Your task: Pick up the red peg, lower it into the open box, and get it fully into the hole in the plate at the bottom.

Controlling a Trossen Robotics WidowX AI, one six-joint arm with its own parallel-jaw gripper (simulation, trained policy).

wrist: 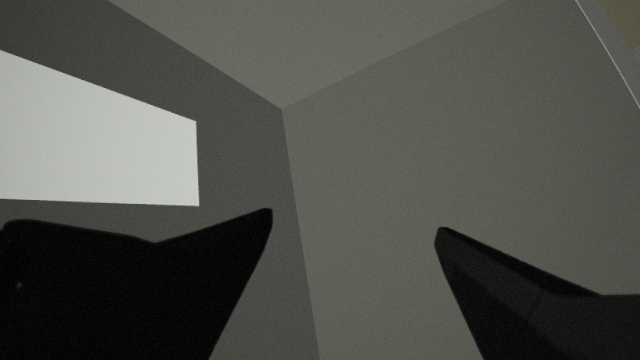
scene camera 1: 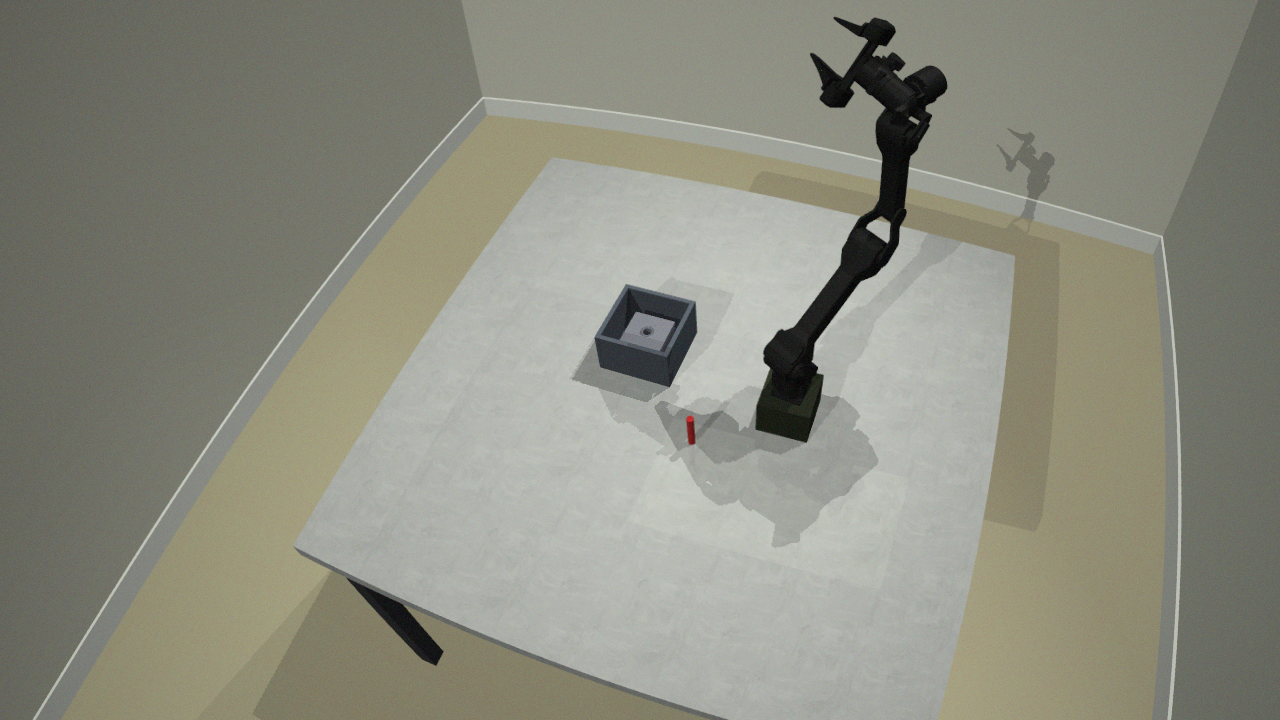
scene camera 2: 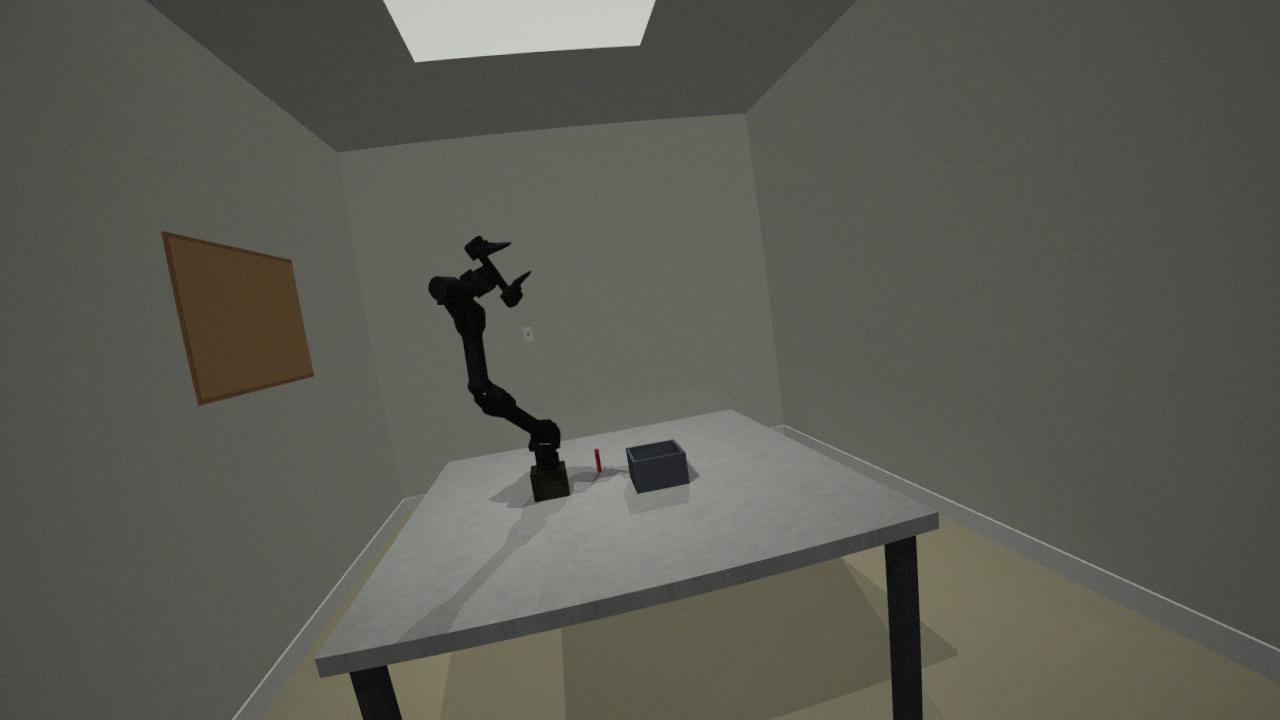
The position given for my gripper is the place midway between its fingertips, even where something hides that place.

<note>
I see my gripper [scene camera 1: 823, 35], a dark grey box [scene camera 2: 660, 465] and a light plate [scene camera 1: 652, 332].
My gripper shows as well in the wrist view [wrist: 353, 226] and in scene camera 2 [scene camera 2: 520, 257]. The wrist view misses the dark grey box: it is out of frame. The wrist view does not show the light plate: it is out of frame.
</note>
